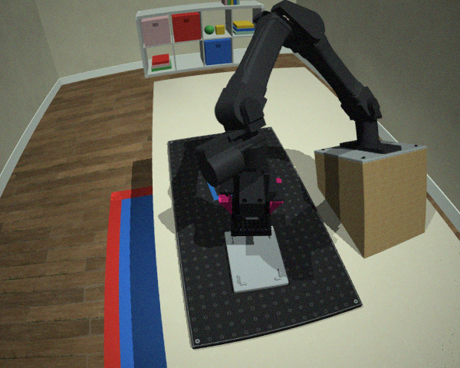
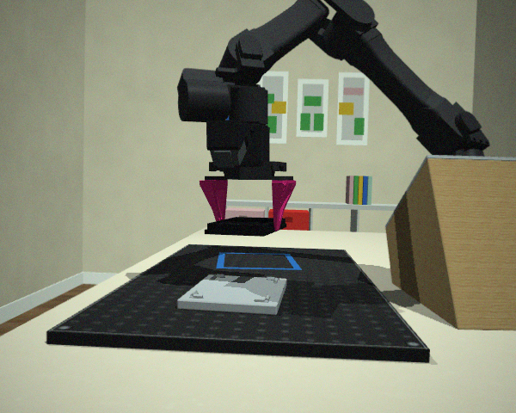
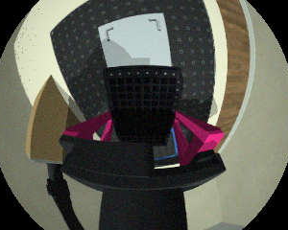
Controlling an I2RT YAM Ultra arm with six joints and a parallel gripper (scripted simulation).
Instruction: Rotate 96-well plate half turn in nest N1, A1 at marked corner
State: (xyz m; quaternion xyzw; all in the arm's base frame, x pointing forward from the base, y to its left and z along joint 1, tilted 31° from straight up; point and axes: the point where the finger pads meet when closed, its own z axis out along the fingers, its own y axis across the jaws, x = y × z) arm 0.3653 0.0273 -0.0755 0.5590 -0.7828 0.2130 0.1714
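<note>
The grey plate nest N1 is 1 cm ahead of my hand, 7 cm to the left of it and 9 cm below it. From my hand the other things lie so: black 96-well plate (right at my hand).
</note>
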